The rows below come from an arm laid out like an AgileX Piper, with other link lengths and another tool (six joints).
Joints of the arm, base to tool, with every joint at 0 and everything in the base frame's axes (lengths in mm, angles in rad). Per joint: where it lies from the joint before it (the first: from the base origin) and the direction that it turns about. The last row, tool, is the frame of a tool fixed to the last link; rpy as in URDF.
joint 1: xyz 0 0 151.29 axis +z
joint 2: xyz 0 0 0 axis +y
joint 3: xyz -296.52 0 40.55 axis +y
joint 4: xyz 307.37 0 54.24 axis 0.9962 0 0.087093
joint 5: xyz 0 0 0 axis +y
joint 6: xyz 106.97 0 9.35 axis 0.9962 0 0.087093
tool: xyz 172.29 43 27.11 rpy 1.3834 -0.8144 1.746
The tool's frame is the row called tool.
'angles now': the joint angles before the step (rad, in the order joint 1, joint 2, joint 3, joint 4, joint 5, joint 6). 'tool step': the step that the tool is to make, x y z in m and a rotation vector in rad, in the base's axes. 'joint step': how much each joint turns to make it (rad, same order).
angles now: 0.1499 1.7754 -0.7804 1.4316 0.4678 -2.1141
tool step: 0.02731 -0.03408 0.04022 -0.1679 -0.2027 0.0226
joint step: 0.0000 -0.1470 0.0000 -0.1468 -0.1331 -0.0020
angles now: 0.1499 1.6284 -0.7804 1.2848 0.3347 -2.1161
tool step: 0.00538 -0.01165 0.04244 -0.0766 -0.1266 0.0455
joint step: 0.0000 -0.1221 0.0011 -0.1491 -0.0220 0.0500
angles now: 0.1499 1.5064 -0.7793 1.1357 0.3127 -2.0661
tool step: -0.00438 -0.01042 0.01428 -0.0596 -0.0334 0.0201
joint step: 0.0000 -0.0604 0.0000 -0.1919 0.0010 0.1346
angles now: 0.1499 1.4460 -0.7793 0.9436 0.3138 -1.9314
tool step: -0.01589 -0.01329 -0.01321 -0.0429 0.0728 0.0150
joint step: -0.0231 -0.0025 -0.0066 -0.2011 0.0688 0.1628
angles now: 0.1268 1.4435 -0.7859 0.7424 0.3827 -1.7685
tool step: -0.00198 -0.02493 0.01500 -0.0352 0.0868 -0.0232
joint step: -0.0539 0.0000 -0.1057 -0.2431 0.1680 0.2283
